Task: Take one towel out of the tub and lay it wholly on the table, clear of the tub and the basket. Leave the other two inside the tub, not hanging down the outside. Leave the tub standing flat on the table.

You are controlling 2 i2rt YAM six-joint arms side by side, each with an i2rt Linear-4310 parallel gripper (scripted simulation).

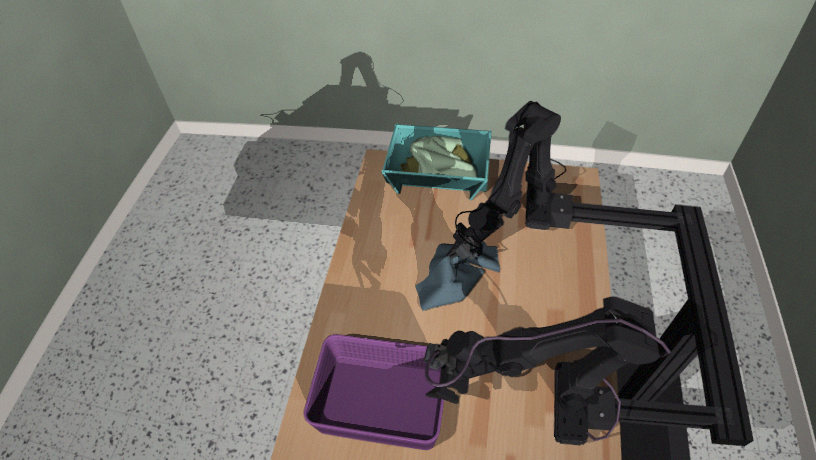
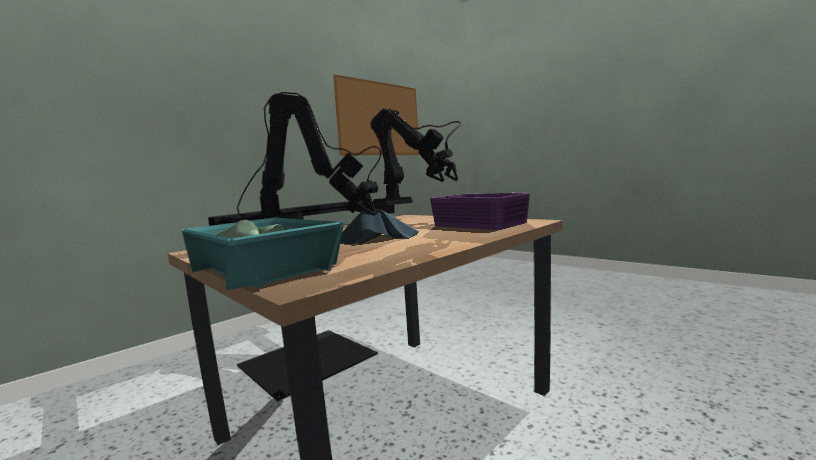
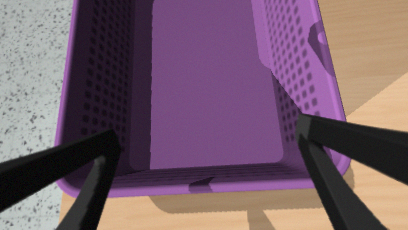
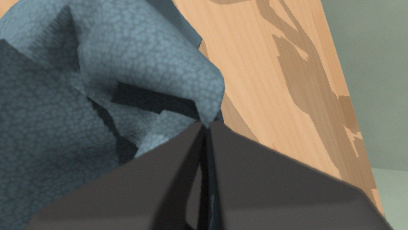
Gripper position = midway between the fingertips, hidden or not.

Note:
In view: my left gripper (image 3: 204,132), my right gripper (image 2: 375,214) and a purple basket (image 1: 378,386).
The purple basket shows as well in image 3 (image 3: 200,103). My right gripper also shows in image 4 (image 4: 208,128). Image 4 does not show the purple basket: it is out of frame.

